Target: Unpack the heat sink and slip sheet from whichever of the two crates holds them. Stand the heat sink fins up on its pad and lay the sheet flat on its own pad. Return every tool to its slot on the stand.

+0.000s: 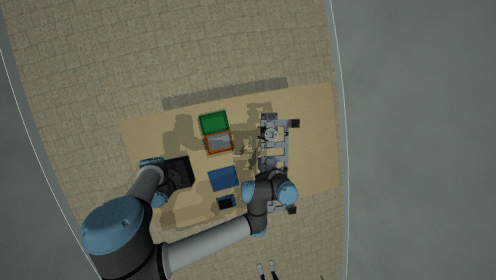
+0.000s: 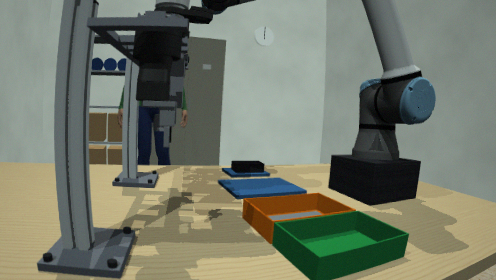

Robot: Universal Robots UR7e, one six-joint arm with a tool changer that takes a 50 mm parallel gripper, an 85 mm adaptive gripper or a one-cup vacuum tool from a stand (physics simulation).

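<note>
The black heat sink rests on the small blue pad; its fins are too small to make out. The light grey slip sheet lies inside the orange crate. The green crate beside it shows a bare floor. The larger blue pad has nothing on it. The arm's wrist is over the tool stand. A grey gripper hangs there, partly behind a dark tool; its finger opening cannot be made out.
The dark tool hangs in the stand's near slot. The stand's posts rise from bolted feet on the table. The arm's black base block stands across from the stand, beyond the crates and pads. A person stands behind the table.
</note>
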